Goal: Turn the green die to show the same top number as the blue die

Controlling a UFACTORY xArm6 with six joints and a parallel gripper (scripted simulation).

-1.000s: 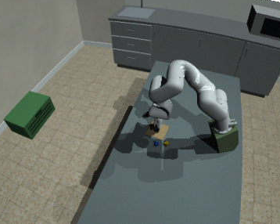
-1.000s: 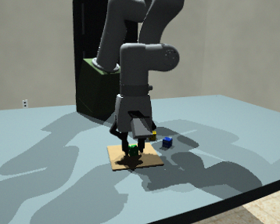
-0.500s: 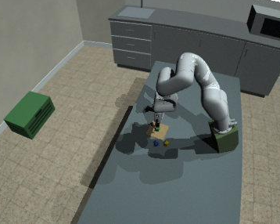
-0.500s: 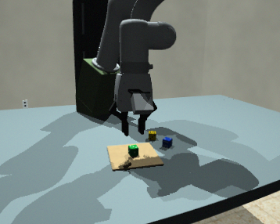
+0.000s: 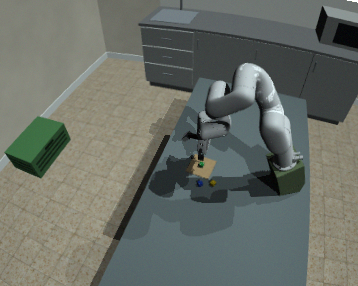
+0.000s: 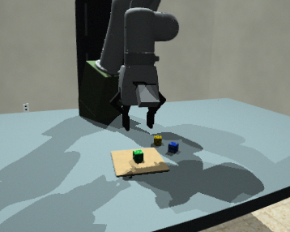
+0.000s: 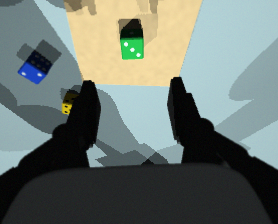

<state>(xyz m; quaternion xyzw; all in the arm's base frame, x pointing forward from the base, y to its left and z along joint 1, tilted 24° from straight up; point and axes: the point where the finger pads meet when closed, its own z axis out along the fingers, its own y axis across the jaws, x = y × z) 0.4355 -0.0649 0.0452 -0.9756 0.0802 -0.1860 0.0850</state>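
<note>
Right now my hand is 100 mm above the green die. Also, from my hand: yellow die 80 mm behind, 110 mm to the left, 100 mm below; then tan mat 110 mm below; then blue die 10 mm behind, 130 mm to the left, 100 mm below.
</note>
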